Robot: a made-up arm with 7 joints. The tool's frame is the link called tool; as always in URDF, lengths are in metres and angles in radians. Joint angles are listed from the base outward. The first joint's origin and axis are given. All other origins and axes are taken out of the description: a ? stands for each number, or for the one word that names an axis. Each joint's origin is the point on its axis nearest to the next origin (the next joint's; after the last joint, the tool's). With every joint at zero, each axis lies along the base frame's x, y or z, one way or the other. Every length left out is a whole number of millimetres.
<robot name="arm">
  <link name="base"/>
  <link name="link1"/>
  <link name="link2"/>
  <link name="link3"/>
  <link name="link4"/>
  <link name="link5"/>
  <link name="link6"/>
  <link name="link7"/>
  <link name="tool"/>
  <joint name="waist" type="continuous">
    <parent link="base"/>
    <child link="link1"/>
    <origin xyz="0 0 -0.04" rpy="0 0 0"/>
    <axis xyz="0 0 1"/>
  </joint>
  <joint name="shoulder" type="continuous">
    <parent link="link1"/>
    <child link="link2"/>
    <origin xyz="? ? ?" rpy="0 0 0"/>
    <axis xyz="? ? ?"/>
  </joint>
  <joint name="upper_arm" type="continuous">
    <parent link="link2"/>
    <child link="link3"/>
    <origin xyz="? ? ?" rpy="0 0 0"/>
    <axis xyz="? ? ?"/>
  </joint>
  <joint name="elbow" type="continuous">
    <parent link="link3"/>
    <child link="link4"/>
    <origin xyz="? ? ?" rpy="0 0 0"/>
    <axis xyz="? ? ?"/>
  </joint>
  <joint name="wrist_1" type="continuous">
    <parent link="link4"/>
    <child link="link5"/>
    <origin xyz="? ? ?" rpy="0 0 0"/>
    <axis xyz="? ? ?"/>
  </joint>
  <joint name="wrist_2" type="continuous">
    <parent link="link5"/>
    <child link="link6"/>
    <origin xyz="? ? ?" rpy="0 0 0"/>
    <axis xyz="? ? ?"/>
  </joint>
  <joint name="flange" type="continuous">
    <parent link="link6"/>
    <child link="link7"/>
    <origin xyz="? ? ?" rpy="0 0 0"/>
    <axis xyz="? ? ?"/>
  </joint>
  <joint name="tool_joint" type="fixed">
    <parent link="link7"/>
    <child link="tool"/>
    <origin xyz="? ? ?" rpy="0 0 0"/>
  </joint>
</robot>
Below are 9 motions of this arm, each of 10 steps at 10 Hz.
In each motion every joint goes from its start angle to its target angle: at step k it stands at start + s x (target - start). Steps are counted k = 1, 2, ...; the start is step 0. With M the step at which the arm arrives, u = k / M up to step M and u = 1 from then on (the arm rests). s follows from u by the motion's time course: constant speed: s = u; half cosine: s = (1 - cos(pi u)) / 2; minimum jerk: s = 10 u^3 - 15 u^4 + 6 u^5.
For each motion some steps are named. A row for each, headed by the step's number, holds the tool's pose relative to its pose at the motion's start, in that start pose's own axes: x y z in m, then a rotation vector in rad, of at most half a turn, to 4 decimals.
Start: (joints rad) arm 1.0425 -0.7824 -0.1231 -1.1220 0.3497 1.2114 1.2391
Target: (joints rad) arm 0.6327 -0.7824 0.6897 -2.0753 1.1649 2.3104 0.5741
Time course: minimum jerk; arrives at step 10
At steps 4, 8, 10:
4: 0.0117 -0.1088 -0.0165 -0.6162 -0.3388 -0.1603
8: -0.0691 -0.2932 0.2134 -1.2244 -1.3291 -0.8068
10: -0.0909 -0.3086 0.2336 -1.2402 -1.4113 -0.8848

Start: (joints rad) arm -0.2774 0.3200 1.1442 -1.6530 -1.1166 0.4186 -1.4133
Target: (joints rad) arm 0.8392 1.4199 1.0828 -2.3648 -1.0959 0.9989 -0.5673
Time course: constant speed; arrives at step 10
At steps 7, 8, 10:
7: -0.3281 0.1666 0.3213 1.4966 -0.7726 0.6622
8: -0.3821 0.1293 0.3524 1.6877 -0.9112 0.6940
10: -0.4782 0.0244 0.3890 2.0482 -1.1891 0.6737

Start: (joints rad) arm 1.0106 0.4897 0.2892 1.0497 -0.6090 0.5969 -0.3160
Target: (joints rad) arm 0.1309 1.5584 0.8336 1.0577 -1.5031 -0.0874 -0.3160
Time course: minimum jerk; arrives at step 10
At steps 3, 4, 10:
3: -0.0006 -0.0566 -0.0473 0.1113 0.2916 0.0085
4: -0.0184 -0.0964 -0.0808 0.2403 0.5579 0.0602
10: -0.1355 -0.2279 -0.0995 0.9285 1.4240 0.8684

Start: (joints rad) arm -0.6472 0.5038 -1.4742 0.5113 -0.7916 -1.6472 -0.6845
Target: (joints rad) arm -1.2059 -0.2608 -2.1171 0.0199 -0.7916 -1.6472 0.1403
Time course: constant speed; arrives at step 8
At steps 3, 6, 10:
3: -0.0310 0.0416 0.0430 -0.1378 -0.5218 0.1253
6: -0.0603 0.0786 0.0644 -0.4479 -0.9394 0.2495
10: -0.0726 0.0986 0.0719 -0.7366 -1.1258 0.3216

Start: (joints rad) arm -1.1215 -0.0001 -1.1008 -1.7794 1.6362 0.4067 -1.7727
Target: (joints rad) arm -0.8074 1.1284 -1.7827 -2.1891 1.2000 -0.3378 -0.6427
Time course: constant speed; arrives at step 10
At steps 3, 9, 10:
3: -0.0108 0.1181 0.0425 0.1013 -0.0730 0.3881
9: -0.1168 0.2255 0.1582 0.3090 -0.3118 1.3452
10: -0.1342 0.2281 0.1709 0.3370 -0.3780 1.5242

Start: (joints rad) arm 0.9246 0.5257 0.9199 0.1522 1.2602 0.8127 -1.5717
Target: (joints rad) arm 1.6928 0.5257 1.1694 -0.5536 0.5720 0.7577 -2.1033
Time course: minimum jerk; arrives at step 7
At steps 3, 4, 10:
3: 0.0527 -0.0244 0.2351 0.3421 0.5318 -0.1514
4: 0.1203 -0.0876 0.3706 0.5687 0.9322 -0.1896
10: 0.2338 -0.2152 0.4906 0.8659 1.4889 -0.1287

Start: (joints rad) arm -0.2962 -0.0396 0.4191 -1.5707 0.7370 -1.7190 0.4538
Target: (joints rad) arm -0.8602 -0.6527 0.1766 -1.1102 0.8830 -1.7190 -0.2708
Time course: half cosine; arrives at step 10
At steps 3, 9, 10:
3: 0.0806 -0.0304 0.0996 0.0541 -0.1168 -0.2640
9: 0.1702 -0.1895 0.5070 0.3596 -0.5045 -1.1020
10: 0.1680 -0.1936 0.5189 0.3714 -0.5152 -1.1245

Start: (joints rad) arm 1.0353 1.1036 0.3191 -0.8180 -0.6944 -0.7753 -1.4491
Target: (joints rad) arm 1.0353 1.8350 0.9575 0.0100 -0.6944 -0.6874 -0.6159
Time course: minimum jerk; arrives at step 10
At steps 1, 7, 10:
1: -0.0047 -0.0020 -0.0032 -0.0105 0.0023 0.0155
7: -0.3082 -0.3682 -0.0770 -0.9972 0.5023 1.3863
10: -0.3236 -0.4320 -0.0387 -1.1953 0.6605 1.5949

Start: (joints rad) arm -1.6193 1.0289 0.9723 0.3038 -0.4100 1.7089 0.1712
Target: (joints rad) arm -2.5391 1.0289 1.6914 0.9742 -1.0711 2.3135 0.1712
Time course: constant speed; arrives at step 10
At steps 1, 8, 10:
1: 0.0074 -0.0273 0.0002 0.0385 0.0238 -0.0660
8: 0.0028 -0.2932 -0.0449 0.1796 0.1400 -0.7530
10: -0.0430 -0.3828 -0.0732 0.1538 0.1679 -0.9946

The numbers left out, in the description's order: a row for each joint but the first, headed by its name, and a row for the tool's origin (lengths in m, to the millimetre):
shoulder: xyz -0.062 0.113 0, axis 0 1 0
upper_arm: xyz 0.501 0 -0.004, axis -1 0 0
elbow: xyz 0 -0.029 -0.09, axis 0 1 0
wrist_1: xyz -0.016 0 0.125, axis 0 0 -1
wrist_2: xyz -0.067 0.124 0, axis 0 -1 0
flange: xyz 0.069 0 -0.171, axis 0 0 1
tool: xyz 0.029 0.193 0

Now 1 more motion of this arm.
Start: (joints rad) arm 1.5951 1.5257 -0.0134 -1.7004 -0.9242 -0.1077 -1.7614
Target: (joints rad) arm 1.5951 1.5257 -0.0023 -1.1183 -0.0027 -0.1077 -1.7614
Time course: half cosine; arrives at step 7
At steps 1, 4, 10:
1: 0.0056 0.0024 -0.0011 -0.0227 0.0235 -0.0424
4: 0.0720 0.0036 -0.0380 -0.3353 0.2140 -0.5241
10: 0.1114 -0.0291 -0.0763 -0.5981 0.2522 -0.8496

